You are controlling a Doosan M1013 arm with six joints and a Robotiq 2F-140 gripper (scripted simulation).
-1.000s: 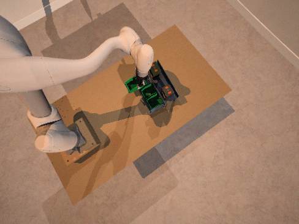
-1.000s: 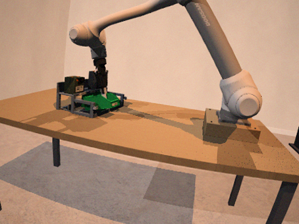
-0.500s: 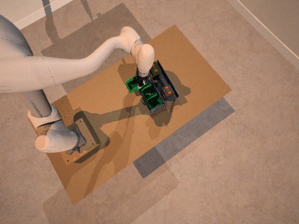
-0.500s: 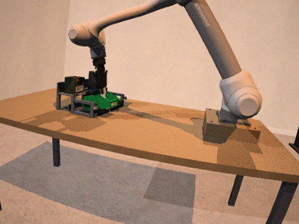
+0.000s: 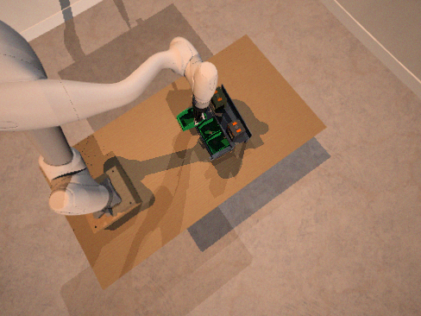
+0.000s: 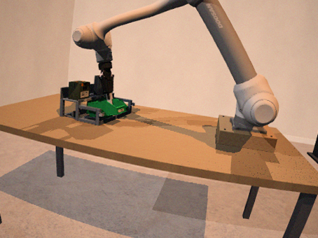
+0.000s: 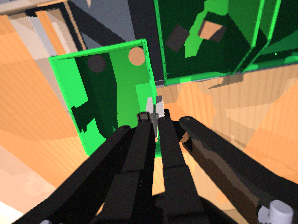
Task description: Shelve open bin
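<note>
Now: hand 2 cm past the shelf lip, 6 cm to the left of it and 11 cm above it.
</note>
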